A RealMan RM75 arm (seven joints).
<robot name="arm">
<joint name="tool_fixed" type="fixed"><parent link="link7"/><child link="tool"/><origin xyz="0 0 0"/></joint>
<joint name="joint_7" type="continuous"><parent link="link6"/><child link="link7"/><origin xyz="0 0 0.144"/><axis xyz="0 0 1"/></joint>
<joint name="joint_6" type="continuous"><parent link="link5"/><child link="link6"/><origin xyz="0 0 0"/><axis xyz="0 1 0"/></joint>
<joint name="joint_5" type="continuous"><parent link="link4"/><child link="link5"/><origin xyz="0 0 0.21"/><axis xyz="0 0 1"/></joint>
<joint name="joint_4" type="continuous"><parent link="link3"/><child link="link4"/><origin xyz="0 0 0"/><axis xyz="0 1 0"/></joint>
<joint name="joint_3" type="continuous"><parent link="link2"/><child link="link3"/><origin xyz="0 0 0.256"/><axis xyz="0 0 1"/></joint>
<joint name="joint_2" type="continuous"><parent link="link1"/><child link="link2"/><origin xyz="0 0 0"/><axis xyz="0 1 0"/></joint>
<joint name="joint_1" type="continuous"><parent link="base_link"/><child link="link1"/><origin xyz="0 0 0.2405"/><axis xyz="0 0 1"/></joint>
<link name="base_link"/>
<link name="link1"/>
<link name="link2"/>
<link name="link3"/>
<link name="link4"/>
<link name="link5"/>
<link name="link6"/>
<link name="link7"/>
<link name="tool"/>
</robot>
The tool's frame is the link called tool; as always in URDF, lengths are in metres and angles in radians. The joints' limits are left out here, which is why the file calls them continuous.
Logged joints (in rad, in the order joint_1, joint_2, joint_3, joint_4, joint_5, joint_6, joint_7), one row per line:
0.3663 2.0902 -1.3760 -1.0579 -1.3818 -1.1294 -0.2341
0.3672 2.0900 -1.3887 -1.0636 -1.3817 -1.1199 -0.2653
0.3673 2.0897 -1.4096 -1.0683 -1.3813 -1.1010 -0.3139
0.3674 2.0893 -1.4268 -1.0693 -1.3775 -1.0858 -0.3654
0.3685 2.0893 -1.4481 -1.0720 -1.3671 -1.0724 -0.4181
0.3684 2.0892 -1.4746 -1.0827 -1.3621 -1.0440 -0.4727
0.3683 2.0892 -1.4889 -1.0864 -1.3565 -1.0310 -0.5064
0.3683 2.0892 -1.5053 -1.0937 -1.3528 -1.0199 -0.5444
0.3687 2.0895 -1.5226 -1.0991 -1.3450 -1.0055 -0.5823
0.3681 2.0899 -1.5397 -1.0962 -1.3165 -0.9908 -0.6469
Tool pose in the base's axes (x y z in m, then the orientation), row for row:
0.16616 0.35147 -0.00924 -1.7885 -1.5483 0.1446
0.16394 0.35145 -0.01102 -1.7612 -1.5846 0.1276
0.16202 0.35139 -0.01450 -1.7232 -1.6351 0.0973
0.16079 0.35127 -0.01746 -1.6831 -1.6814 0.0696
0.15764 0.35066 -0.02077 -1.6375 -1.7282 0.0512
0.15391 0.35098 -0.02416 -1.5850 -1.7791 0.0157
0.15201 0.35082 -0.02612 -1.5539 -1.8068 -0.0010
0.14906 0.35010 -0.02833 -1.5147 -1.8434 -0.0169
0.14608 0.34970 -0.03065 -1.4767 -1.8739 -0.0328
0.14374 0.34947 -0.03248 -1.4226 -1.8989 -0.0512
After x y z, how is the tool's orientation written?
As a rotation vector, in radians.
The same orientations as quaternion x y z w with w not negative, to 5 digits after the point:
-0.69918 -0.60527 0.05653 0.37630
-0.68812 -0.61912 0.04985 0.37511
-0.67254 -0.63816 0.03797 0.37283
-0.65652 -0.65585 0.02715 0.37162
-0.63856 -0.67392 0.01997 0.37105
-0.61788 -0.69355 0.00612 0.37037
-0.60572 -0.70430 -0.00039 0.37022
-0.59007 -0.71812 -0.00658 0.36890
-0.57525 -0.72998 -0.01278 0.36885
-0.55574 -0.74181 -0.02000 0.37480

